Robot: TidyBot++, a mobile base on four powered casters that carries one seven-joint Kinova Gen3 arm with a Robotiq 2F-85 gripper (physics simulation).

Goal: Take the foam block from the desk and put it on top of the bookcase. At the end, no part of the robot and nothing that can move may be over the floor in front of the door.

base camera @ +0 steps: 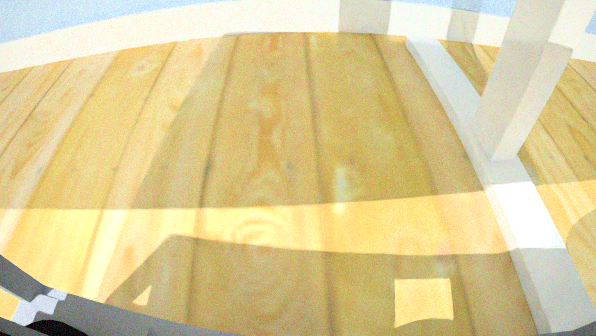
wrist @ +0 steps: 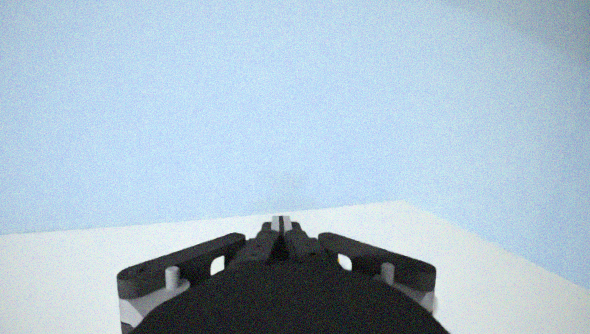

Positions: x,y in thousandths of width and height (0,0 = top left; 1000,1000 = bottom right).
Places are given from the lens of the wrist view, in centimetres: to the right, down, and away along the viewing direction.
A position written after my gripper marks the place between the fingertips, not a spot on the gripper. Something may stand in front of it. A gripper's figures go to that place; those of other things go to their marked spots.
my gripper (wrist: 475,681): -1, 5, 17
white desk (wrist: 121,822): -27, 13, 23
